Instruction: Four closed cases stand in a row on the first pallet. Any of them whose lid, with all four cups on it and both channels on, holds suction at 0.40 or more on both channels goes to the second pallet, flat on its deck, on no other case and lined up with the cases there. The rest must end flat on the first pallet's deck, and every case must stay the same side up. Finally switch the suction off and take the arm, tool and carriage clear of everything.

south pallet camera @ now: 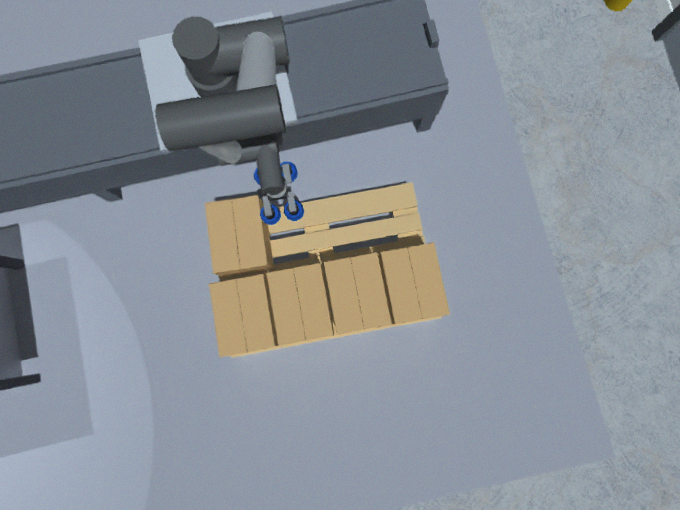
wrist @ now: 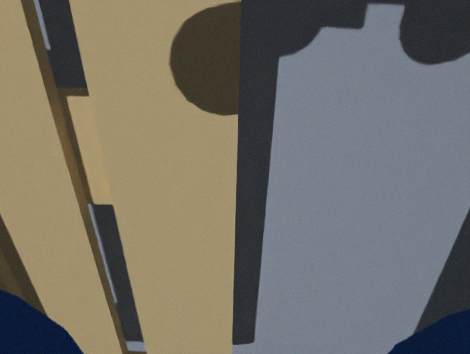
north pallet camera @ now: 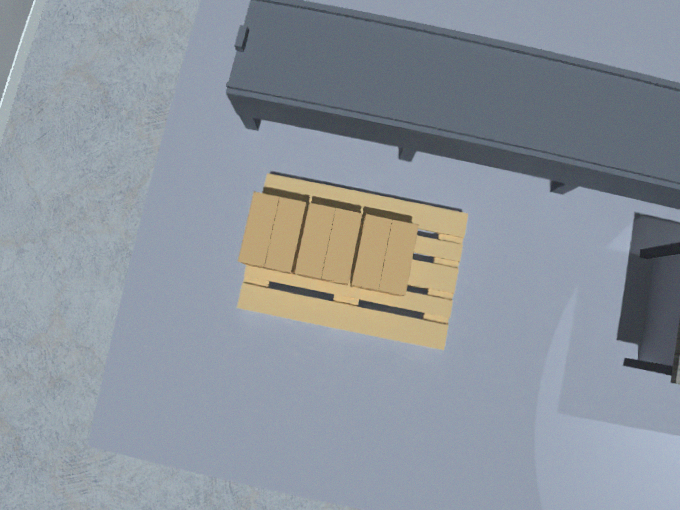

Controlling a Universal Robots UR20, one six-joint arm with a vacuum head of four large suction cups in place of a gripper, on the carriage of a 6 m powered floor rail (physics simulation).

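Frame: origin at the arm's base, x ahead, y left, z up, level; millimetres.
Seen in the pictures: hand at its tool point: (wrist: pixel 235 252); arm's base at its link origin: (south pallet camera: pixel 217 79).
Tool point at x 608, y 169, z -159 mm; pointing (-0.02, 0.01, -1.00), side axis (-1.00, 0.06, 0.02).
Offsets run from my tool point to a thing's top centre.
Three closed cases (north pallet camera: pixel 266 233) (north pallet camera: pixel 321 241) (north pallet camera: pixel 378 253) stand side by side on the first pallet (north pallet camera: pixel 340 316) in the north pallet camera, with bare deck at the row's right. On the second pallet (south pallet camera: pixel 357 202) (wrist: pixel 190 200), in the south pallet camera, a row of closed cases @[574 mm ahead, 326 mm right, 19 mm down] (south pallet camera: pixel 233 318) @[586 mm ahead, 24 mm right, 19 mm down] (south pallet camera: pixel 291 307) @[599 mm ahead, 279 mm left, 19 mm down] (south pallet camera: pixel 348 296) @[617 mm ahead, 582 mm left, 19 mm down] (south pallet camera: pixel 425 279) fills the front. Another case @[150 mm ahead, 271 mm right, 19 mm down] (south pallet camera: pixel 225 236) stands flat behind the leftmost one, a narrow gap between them. My vacuum head (south pallet camera: pixel 279 192) is open and bears no case; it hangs right of that rear case, over the deck's back edge. Its cups' shadow falls on the deck.
The floor rail (north pallet camera: pixel 439 98) (south pallet camera: pixel 357 60) runs behind both pallets. The white carriage (south pallet camera: pixel 164 71) carries the folded arm (south pallet camera: pixel 219 118) behind the second pallet. A dark structure (north pallet camera: pixel 631 285) (south pallet camera: pixel 10 318) stands between the pallets. A yellow object (south pallet camera: pixel 616 2) shows at the top right.
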